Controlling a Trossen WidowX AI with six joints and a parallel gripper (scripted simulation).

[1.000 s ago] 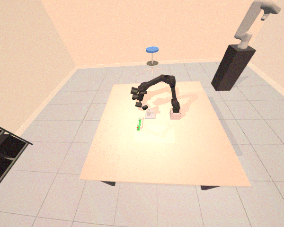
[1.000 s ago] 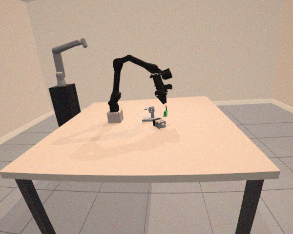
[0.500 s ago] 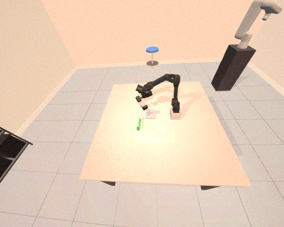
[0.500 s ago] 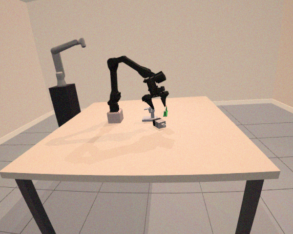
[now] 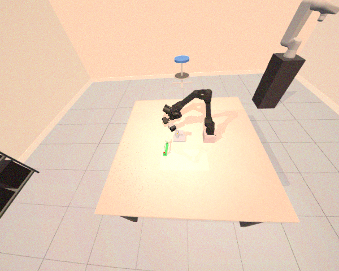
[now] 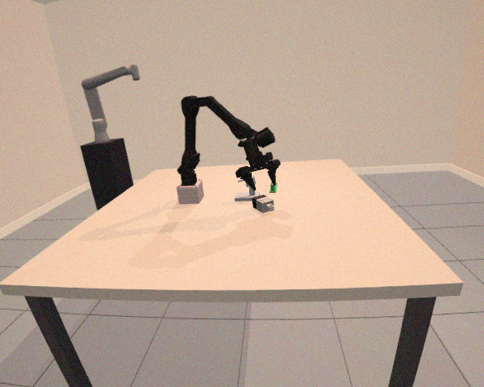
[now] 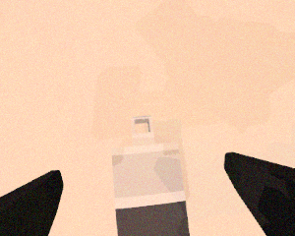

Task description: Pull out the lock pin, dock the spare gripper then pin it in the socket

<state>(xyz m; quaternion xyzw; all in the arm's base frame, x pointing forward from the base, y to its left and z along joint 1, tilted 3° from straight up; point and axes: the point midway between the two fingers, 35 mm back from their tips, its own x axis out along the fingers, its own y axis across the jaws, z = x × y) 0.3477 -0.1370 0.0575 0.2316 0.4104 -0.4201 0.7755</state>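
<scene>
My gripper tip is now 10 mm past the spare gripper and 70 mm above it. Also, from my gripper tip: mount: 80 mm behind, 150 mm to the left, 50 mm below; green cradle: 40 mm ahead, 270 mm to the left, 70 mm below.
</scene>
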